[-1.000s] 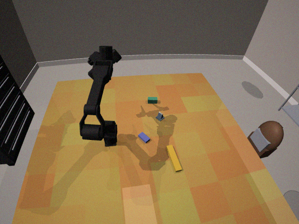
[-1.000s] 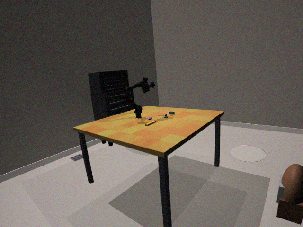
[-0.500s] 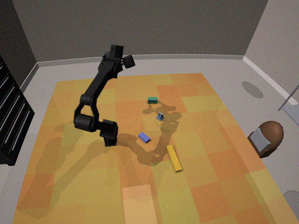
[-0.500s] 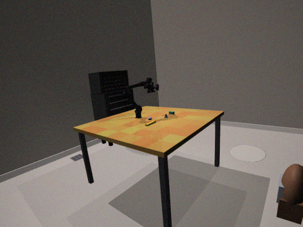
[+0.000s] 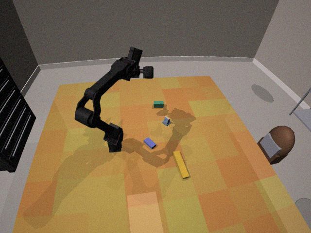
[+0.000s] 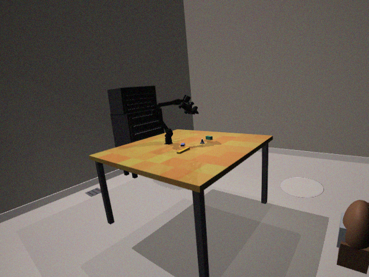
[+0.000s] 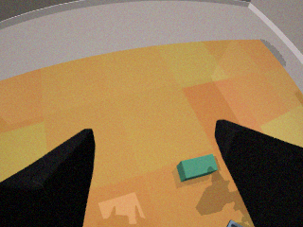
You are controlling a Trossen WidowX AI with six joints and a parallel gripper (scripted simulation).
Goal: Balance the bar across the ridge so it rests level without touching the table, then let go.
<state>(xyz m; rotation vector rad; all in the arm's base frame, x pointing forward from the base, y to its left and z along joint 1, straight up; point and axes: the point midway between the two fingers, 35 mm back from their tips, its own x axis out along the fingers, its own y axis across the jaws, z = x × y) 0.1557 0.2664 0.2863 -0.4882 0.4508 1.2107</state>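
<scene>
My gripper tip is 160 mm short of the long yellow bar, 450 mm to the left of it and 260 mm above it. Round my gripper tip: green block 130 mm ahead, 250 mm below; then blue block 30 mm ahead, 300 mm to the right, 260 mm below.
</scene>
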